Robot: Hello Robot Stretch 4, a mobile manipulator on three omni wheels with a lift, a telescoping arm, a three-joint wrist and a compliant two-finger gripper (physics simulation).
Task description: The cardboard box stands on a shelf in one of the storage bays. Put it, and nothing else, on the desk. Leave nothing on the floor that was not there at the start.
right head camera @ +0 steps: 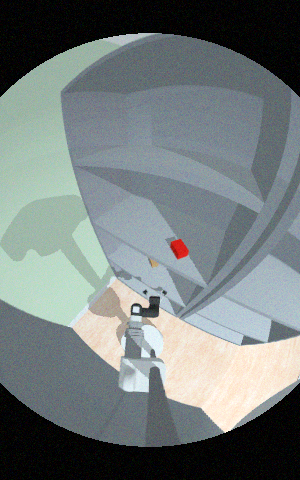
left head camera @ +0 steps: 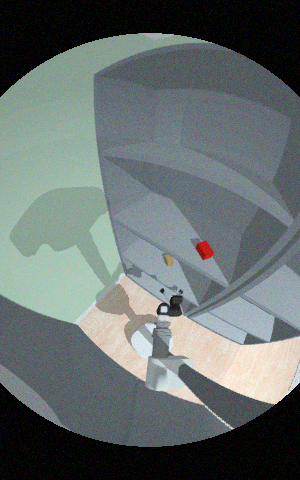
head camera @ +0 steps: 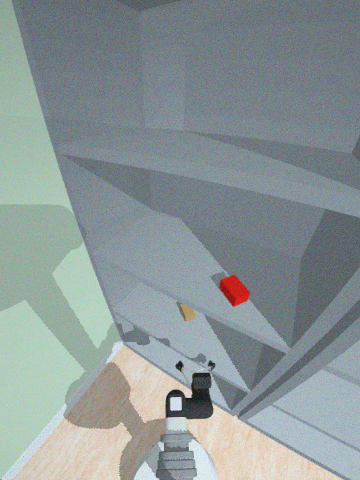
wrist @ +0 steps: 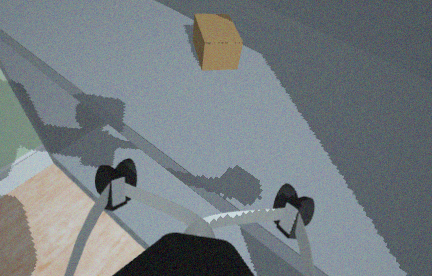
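Seen in the pictures: gripper, between the fingertips: (right head camera: 154, 290) (left head camera: 170, 289) (head camera: 195, 363) (wrist: 206, 188); robot's base, origin of its link: (right head camera: 142, 341) (left head camera: 151, 339).
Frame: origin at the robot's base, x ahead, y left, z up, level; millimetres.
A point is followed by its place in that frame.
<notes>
The cardboard box (head camera: 187, 312) @(z 555, x 704, y -70 mm) (left head camera: 168, 260) @(z 555, x 703, y -68 mm) (right head camera: 153, 262) @(z 556, x 693, y -75 mm) (wrist: 220, 42) @(z 555, x 681, y -81 mm) is small and tan and sits on a low shelf (wrist: 165, 100) @(z 506, x 590, y -18 mm) of the grey storage bay, below the shelf with the red block. In the wrist view it is at the top, beyond the fingers and apart from them. My gripper (head camera: 195, 366) @(z 556, x 432, y -91 mm) (left head camera: 171, 291) @(z 556, x 432, y -91 mm) (right head camera: 155, 292) @(z 556, x 432, y -91 mm) (wrist: 206, 188) @(z 556, x 432, y -91 mm) is open, with nothing between its spread fingers, near the front edge of the bay. The desk does not show in these views.
A red block (head camera: 234, 290) @(z 1008, x 501, y -200 mm) (left head camera: 204, 250) @(z 1008, x 498, y -197 mm) (right head camera: 179, 249) @(z 1008, x 495, y -206 mm) sits on the shelf above the box. A grey upright divider (head camera: 295, 360) @(z 916, x 299, y -362 mm) stands to the right, with another bay beyond it. A green wall (head camera: 30, 170) @(z 1352, x 706, y 470 mm) is at the left.
</notes>
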